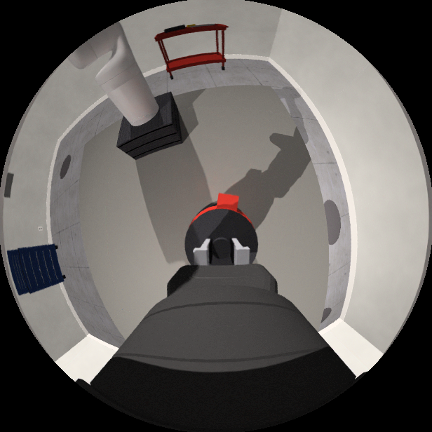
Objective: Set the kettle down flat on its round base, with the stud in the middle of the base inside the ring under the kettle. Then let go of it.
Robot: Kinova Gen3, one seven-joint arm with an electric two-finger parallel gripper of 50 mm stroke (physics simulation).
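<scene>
The kettle [220,226] is seen from above, with a black round top, a red rim and a red spout pointing to the far side. My gripper [220,246] is shut on the black knob in the middle of the kettle's top, one light grey finger on each side. A thin dark arc [209,205] shows beyond the red rim, left of the spout; I cannot tell if it is the round base's edge or shadow. The stud and the ring under the kettle are hidden, so I cannot tell how they line up or whether the kettle touches the base.
The grey table top [115,200] lies around the kettle, with the arm's shadow across it. The robot's black pedestal [155,131] stands at the far left, under the white arm [127,95]. A red cart [196,62] stands beyond the table, and a dark blue slatted object [36,269] is at the left.
</scene>
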